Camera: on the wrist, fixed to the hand. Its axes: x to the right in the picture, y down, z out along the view.
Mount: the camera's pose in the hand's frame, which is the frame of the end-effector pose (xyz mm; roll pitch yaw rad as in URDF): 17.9 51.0 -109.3 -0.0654 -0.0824 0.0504
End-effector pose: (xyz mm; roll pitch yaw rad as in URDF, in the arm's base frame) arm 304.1 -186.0 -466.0 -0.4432 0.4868 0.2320
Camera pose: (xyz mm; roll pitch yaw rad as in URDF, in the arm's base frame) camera 264.8 -196.1 -581.0 -0.4670 0.4323 0.3209
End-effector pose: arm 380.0 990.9 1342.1 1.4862 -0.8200 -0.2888
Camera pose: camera 394.8 1104.6 1383.6 1.5139 -0.8736 -0.4102
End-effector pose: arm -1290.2 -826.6 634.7 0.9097 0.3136 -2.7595
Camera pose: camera -1254.5 -939.0 603.6 0.8371 0.2231 -2.7945
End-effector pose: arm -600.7 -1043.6 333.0 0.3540 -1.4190 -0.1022
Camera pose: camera -505.8 -967.2 337.9 -0.0228 -1.5108 0.2127
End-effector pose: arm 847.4 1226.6 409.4 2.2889 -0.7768 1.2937
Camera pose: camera 782.8 1177.8 500.6 2.3165 -0.7561 1.1627
